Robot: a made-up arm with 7 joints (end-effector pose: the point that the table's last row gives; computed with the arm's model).
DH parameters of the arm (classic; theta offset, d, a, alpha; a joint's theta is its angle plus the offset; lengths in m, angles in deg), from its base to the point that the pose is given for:
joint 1: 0 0.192 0 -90
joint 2: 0 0 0 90
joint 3: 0 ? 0.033 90
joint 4: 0 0 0.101 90
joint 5: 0 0.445 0 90
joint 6: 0 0 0.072 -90
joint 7: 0 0.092 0 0
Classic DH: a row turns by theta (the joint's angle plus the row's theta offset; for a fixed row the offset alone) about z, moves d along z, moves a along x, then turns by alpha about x.
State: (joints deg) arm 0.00 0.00 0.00 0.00 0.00 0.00 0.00
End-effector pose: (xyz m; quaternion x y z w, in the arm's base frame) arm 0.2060 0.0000 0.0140 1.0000 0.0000 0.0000 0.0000
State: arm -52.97 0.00 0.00 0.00 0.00 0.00 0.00
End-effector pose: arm 0.1241 -0.1645 0.0140 0.8951 -0.4460 0.0000 0.0000
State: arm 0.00 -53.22 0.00 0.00 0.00 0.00 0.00
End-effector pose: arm 0.2659 0.0000 0.2504 0.8941 0.0000 0.4479 0.0000
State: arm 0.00 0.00 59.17 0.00 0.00 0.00 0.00
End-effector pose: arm 0.1056 0.1769 0.0140 0.8696 0.4937 0.0000 0.0000
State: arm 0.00 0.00 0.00 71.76 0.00 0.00 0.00
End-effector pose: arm 0.5972 0.0000 0.5472 0.8102 0.0000 0.5861 0.0000
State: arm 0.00 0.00 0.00 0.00 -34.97 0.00 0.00
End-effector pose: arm 0.1930 0.0413 0.0140 0.9538 0.3005 0.0000 0.0000
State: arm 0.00 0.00 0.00 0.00 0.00 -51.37 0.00
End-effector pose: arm 0.2508 0.0000 0.1048 0.9012 0.0000 0.4334 0.0000
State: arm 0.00 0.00 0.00 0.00 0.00 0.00 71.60
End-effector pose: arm 0.2060 0.0000 0.0140 0.8111 -0.5850 0.0000 0.0000
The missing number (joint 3, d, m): 0.359
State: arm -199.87 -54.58 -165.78 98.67 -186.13 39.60 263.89
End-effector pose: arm 0.7694 -0.1281 0.0565 -0.4843 0.5537 -0.5012 0.4557
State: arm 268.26 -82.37 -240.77 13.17 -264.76 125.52 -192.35
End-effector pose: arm 0.1556 -0.0288 -0.0339 -0.5257 -0.7218 -0.1672 0.4180
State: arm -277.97 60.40 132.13 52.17 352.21 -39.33 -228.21
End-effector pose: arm -0.3798 0.0784 0.6328 0.4123 0.0806 -0.8993 0.1213
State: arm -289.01 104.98 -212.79 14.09 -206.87 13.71 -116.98
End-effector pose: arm -0.1678 -0.0593 0.4040 -0.0505 -0.4183 0.8325 0.3598
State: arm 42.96 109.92 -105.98 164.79 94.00 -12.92 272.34
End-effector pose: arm 0.6694 0.5553 -0.0073 0.2762 0.6689 0.5577 0.4066
